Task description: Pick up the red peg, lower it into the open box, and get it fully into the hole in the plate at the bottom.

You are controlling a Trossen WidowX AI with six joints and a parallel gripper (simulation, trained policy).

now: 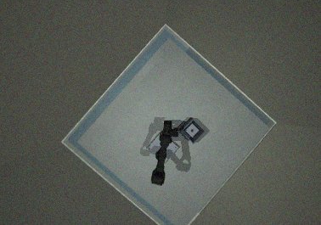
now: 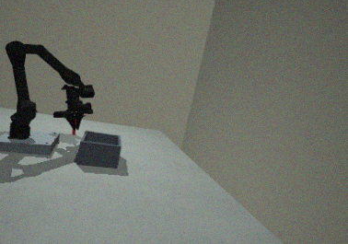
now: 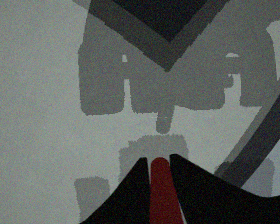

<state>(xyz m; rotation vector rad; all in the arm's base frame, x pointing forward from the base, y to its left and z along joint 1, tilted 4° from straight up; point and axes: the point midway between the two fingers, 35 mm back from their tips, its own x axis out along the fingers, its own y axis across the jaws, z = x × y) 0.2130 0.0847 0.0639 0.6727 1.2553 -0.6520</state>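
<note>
The grey box lies 17 cm to the right of my gripper tip, 11 cm ahead of it and 4 cm below it. Round my gripper tip: red peg (1 cm to the left, 1 cm behind, 1 cm above).
</note>
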